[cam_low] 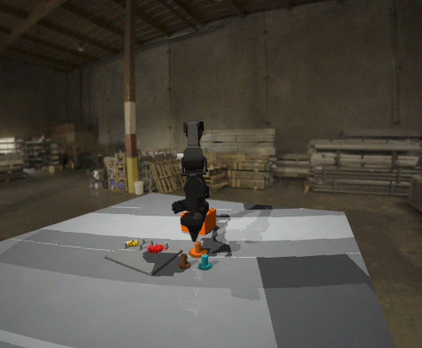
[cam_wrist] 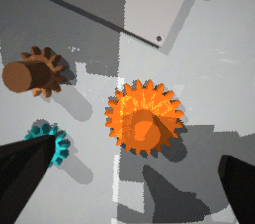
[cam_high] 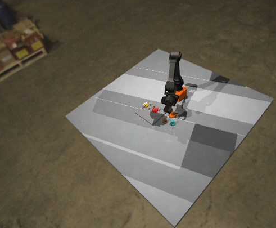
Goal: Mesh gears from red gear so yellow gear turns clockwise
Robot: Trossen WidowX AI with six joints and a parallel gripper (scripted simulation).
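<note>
Right now my gripper tip is 5 cm above the orange gear and 1 cm past it. Also, from my gripper tip: teal gear (6 cm to the left, 6 cm ahead, 5 cm below); red gear (14 cm to the right, 6 cm ahead, 5 cm below); brown gear (9 cm ahead, 5 cm below).
</note>
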